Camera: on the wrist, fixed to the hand. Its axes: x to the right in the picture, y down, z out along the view.
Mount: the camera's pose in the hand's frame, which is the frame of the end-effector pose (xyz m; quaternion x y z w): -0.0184 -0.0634 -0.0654 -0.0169 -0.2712 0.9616 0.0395
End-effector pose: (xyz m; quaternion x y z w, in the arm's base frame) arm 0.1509 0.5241 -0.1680 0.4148 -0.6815 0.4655 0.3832
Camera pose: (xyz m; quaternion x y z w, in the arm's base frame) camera 0.2249 0.5761 -0.1468 0.5192 0.5376 -0.2628 0.6103
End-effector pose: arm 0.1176 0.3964 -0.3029 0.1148 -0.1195 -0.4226 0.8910
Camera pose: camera 0.0806 0.3785 -0.3862 -0.2400 -0.3496 0.8069 0.4111
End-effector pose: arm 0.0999 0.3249 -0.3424 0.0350 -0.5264 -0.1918 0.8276
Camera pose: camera 0.1331 0.2634 -0.4037 -0.5708 -0.2756 0.7698 0.0750
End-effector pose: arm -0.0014 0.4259 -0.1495 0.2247 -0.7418 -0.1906 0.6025
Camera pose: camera 0.0724 0.3831 -0.1863 -0.7663 -0.4055 0.4983 0.0097
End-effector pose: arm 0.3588 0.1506 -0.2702 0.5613 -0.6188 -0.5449 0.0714
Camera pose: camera 0.4503 0.1402 -0.2825 -0.7218 -0.5743 -0.1155 0.3685
